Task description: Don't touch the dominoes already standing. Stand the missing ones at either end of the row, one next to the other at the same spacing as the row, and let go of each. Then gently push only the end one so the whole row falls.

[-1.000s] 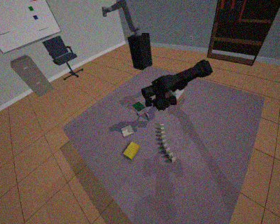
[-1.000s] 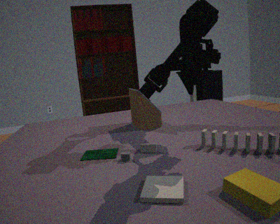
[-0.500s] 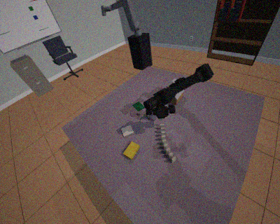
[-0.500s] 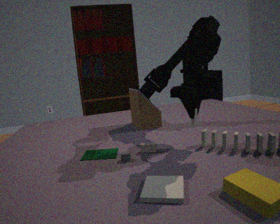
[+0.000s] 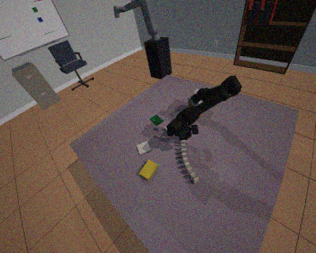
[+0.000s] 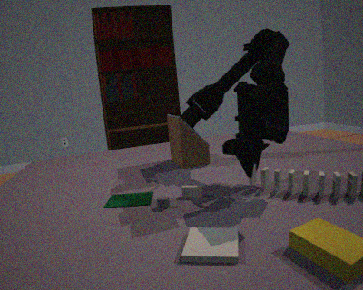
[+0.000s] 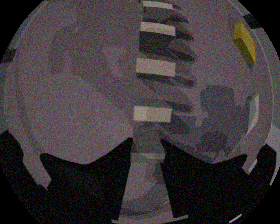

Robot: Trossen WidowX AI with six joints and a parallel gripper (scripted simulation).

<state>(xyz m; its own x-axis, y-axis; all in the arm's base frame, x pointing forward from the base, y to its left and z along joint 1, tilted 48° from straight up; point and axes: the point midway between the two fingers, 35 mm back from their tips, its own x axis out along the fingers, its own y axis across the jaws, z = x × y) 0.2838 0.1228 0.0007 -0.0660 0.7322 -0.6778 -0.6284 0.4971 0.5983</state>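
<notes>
My gripper tip is 5 cm past the flat green tile, 30 cm to the left of it and 3 cm above it. From my gripper tip the other things lie so: flat white tile: 20 cm ahead, 18 cm to the right, 2 cm below; then yellow block: 30 cm ahead, 4 cm to the right, 2 cm below; then small grey piece: 2 cm ahead, 23 cm to the right, 2 cm below.
</notes>
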